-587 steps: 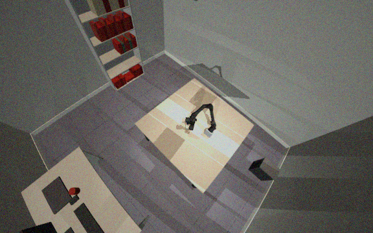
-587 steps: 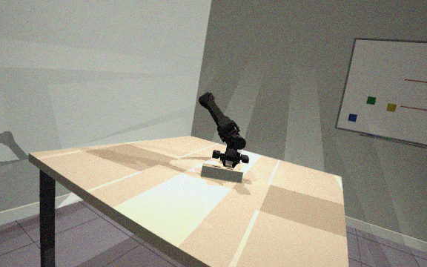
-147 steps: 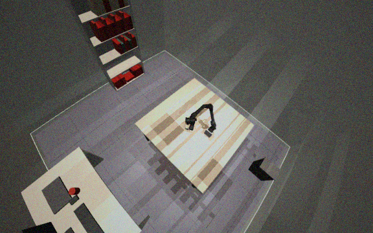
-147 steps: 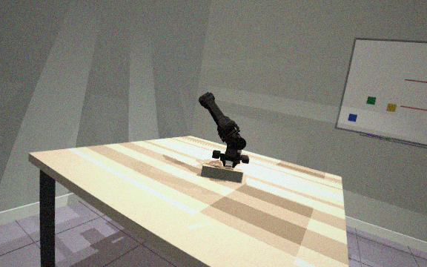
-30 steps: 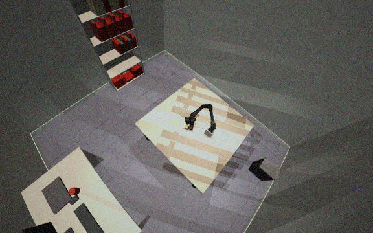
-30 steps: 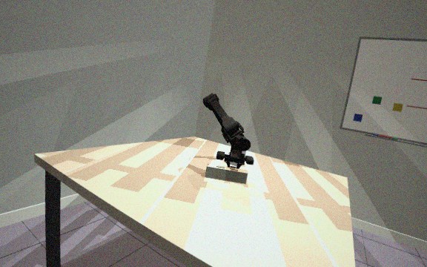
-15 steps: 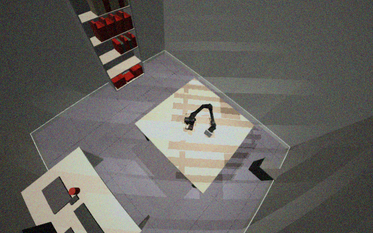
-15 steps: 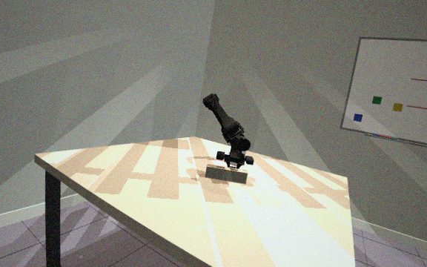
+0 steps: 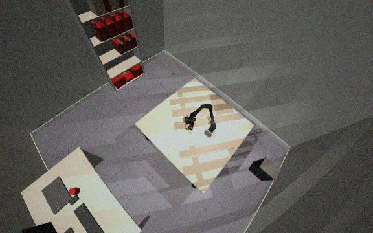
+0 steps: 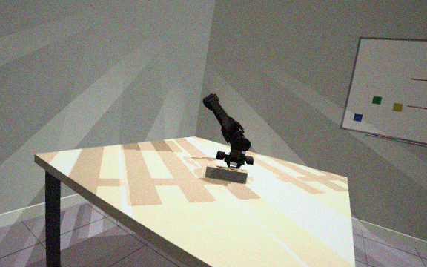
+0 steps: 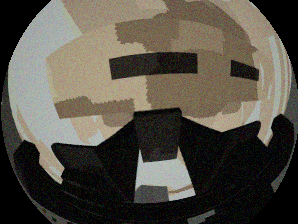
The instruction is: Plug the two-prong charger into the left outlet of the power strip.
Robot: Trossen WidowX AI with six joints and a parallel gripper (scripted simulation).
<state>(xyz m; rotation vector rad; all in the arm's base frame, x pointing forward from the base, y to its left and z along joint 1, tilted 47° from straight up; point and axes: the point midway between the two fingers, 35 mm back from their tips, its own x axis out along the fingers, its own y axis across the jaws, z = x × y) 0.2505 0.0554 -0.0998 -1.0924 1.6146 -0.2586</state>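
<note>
The dark two-prong charger is 1 cm ahead of my gripper tip, 1 cm to the left of it and 1 cm above it.
</note>
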